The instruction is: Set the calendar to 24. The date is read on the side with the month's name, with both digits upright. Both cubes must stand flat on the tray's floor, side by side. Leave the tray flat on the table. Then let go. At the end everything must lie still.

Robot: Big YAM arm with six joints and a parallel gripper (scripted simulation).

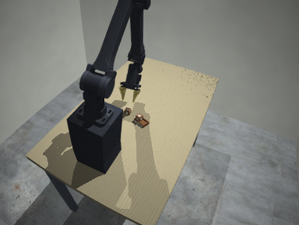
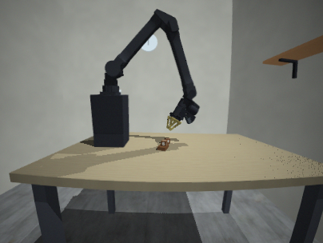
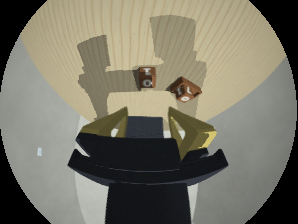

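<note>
Right now the brown digit cube is 10 mm behind my hand and 80 mm below it. Round my hand: brown tray: 50 mm behind, 100 mm to the right, 80 mm below.
</note>
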